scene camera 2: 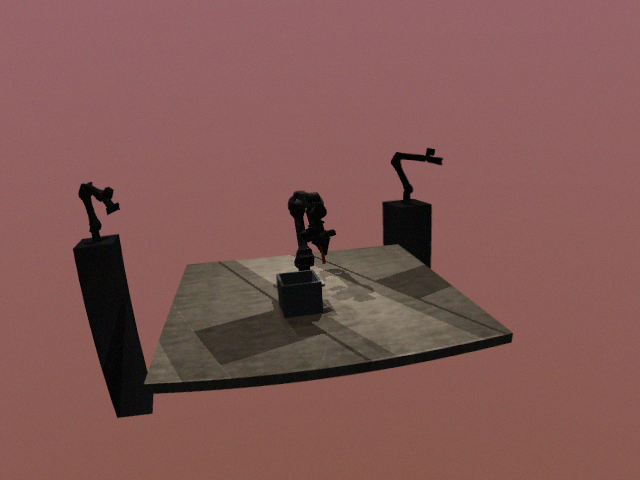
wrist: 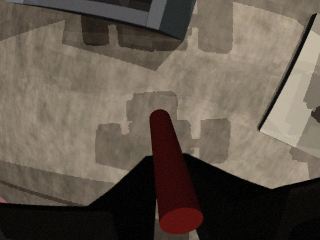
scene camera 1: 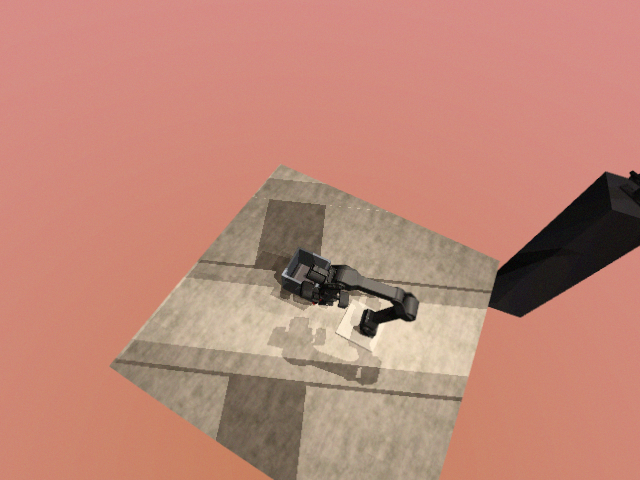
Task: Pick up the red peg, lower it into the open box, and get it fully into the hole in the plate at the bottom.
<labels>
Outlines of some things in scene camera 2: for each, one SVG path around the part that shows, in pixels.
A blue-grey box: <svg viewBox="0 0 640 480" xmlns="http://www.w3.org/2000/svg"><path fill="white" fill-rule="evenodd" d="M314 270L276 274L279 304L285 319L323 313L322 282Z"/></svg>
</labels>
